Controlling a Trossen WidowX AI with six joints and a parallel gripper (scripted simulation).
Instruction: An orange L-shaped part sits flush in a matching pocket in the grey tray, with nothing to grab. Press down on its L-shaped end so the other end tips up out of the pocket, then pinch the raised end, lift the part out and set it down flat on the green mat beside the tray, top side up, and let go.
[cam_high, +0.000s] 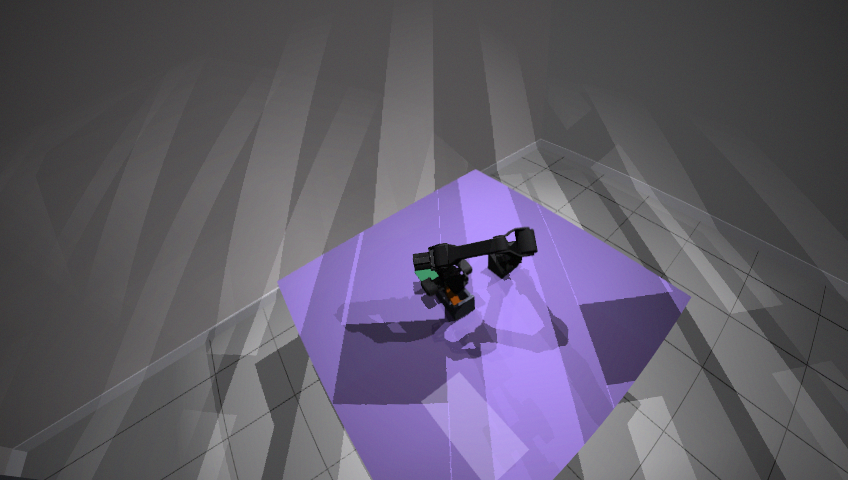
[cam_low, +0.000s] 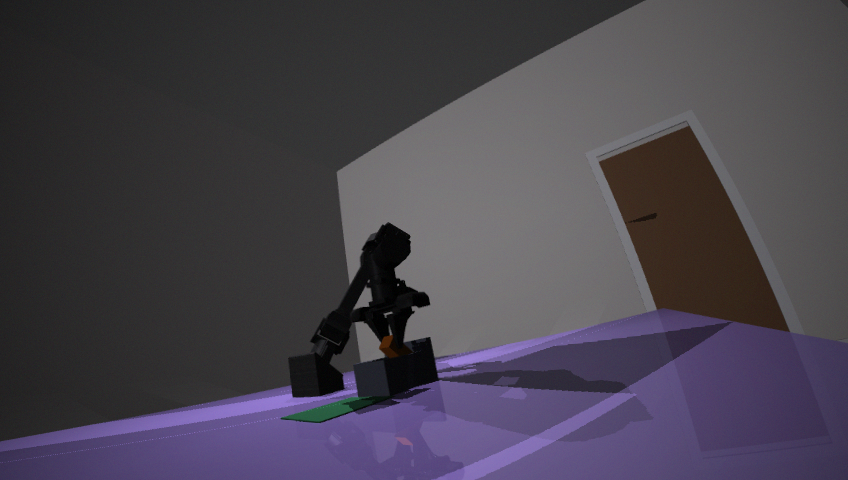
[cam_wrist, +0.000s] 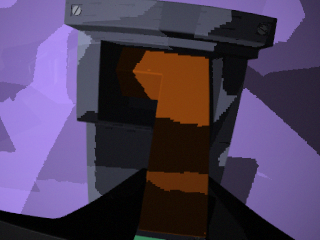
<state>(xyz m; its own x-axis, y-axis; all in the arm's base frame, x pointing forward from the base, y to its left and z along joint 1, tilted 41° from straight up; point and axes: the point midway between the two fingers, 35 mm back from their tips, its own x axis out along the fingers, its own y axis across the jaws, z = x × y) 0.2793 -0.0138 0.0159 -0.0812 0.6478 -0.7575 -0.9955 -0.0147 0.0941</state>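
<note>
Now: gripper tip 2 cm past the green mat, 14 cm to the left of it and 9 cm above it. From my gripper tip the other things lie so: orange L-shaped part: 1 cm behind, 3 cm to the left, 3 cm below.
</note>
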